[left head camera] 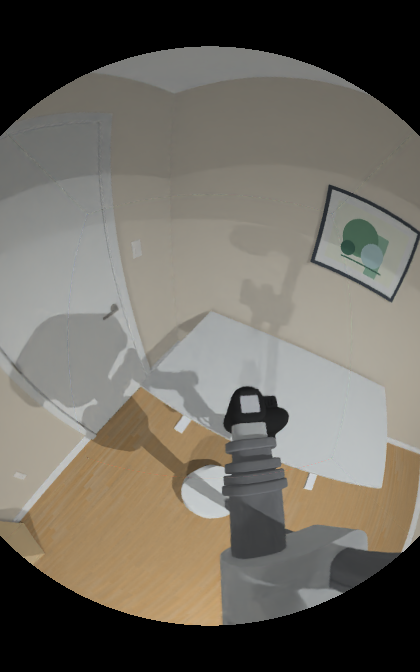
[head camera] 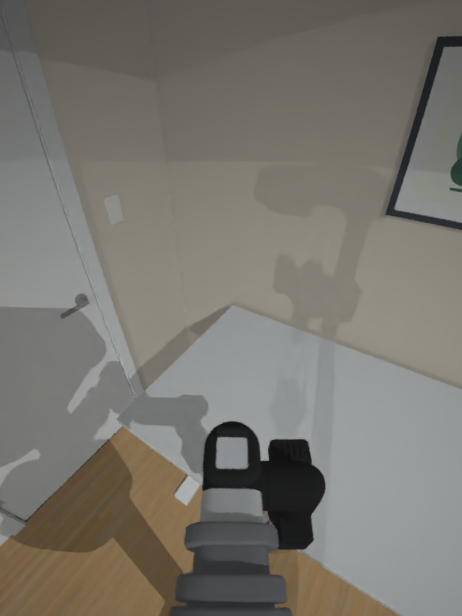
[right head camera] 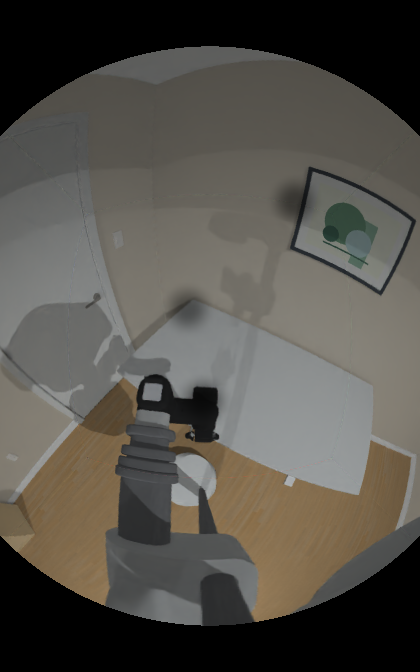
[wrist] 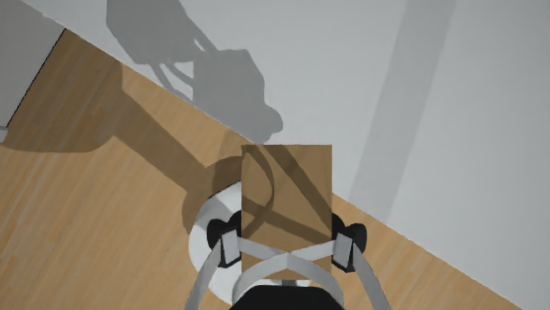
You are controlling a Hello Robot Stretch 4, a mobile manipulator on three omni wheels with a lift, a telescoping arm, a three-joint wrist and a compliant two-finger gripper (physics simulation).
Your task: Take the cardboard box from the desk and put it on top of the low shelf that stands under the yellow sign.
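Places are measured from the robot's base along level axes (x ahead, y up, z right), in millimetres.
Pixels of known places: gripper, fingertip midpoint: (wrist: 286, 230).
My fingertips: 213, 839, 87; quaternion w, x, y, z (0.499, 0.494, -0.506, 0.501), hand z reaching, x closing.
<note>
Behind a point stands the place of what it marks, as x, y, z.
My gripper (right head camera: 202, 436) (wrist: 286, 230) @[213, 839, 87] is shut on the cardboard box (wrist: 286, 192) @[249, 883, 86], with one black fingertip pressed against each side of it in the wrist view. The brown box is held upright in line with the view, above the front edge of the white desk (head camera: 390, 450) @[453, 693, 492] (left head camera: 340, 405) (right head camera: 310, 405) (wrist: 475, 150) @[282, 693, 332], partly over the floor and the round stool. The box is hidden behind the wrist in the head camera view, and the fingertips are hard to see there. The low shelf and the yellow sign do not show.
A round white stool (left head camera: 202, 492) (right head camera: 200, 477) (wrist: 200, 245) @[3, 186, -166] stands at the desk's front. A white door (head camera: 35, 225) @[929, 1234, -669] (left head camera: 45, 250) is at the left. A light brown piece (left head camera: 20, 540) (right head camera: 15, 520) shows at the lower left. A dark picture frame (left head camera: 320, 225) hangs on the wall.
</note>
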